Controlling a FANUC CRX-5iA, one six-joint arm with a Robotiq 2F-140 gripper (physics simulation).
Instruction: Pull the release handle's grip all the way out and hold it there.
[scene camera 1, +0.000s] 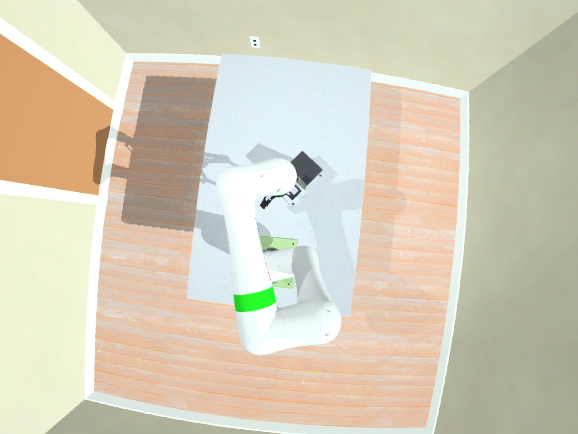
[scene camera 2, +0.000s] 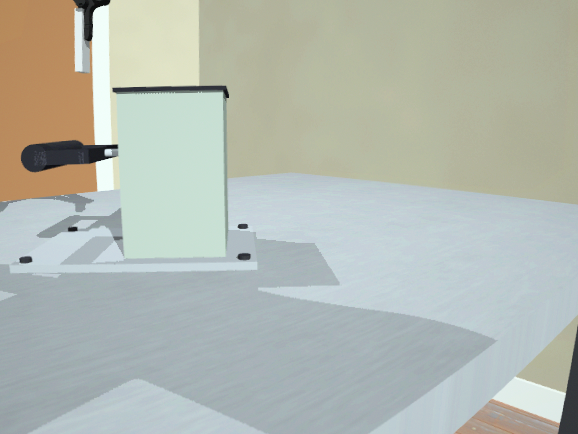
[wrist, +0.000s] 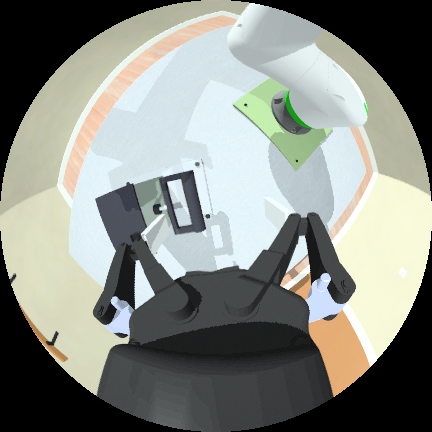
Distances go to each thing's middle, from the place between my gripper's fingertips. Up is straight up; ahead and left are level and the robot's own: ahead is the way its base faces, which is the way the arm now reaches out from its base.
Now: hand 12 cm short of the light base plate (scene camera 2: 94, 250), 6 cm to the left of it and 19 cm above it.
